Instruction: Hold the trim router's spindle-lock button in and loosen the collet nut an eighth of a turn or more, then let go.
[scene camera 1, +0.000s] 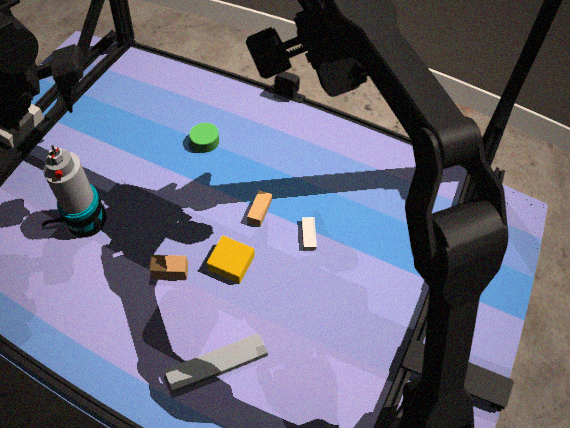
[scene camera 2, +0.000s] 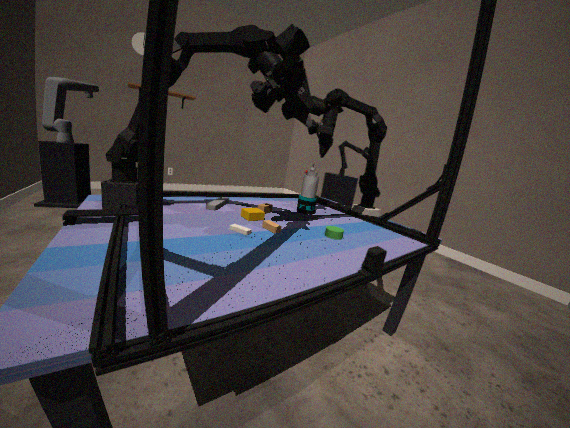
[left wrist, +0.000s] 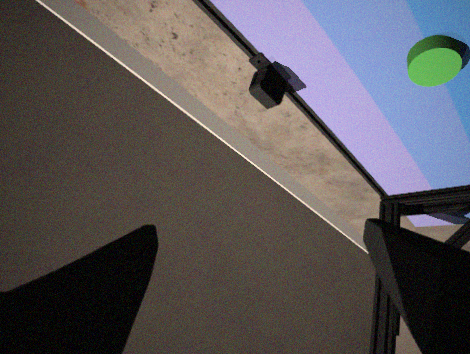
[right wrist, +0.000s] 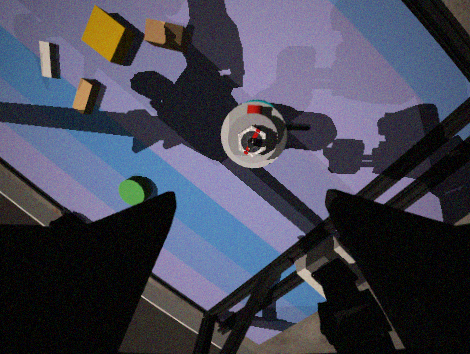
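The trim router stands upright, grey body up, in a teal base. Its red spindle-lock button sticks out of the side near the top. The collet nut sits on top, with red marks around its centre. My right gripper is open and empty, pointing down above the router; in the right wrist view the router shows between and beyond the fingertips, with no contact visible. My left gripper is open and empty, high up and away from the router.
A green disc, a yellow block, two orange blocks, a white block and a long grey bar lie on the table. Black frame posts stand at the table edges.
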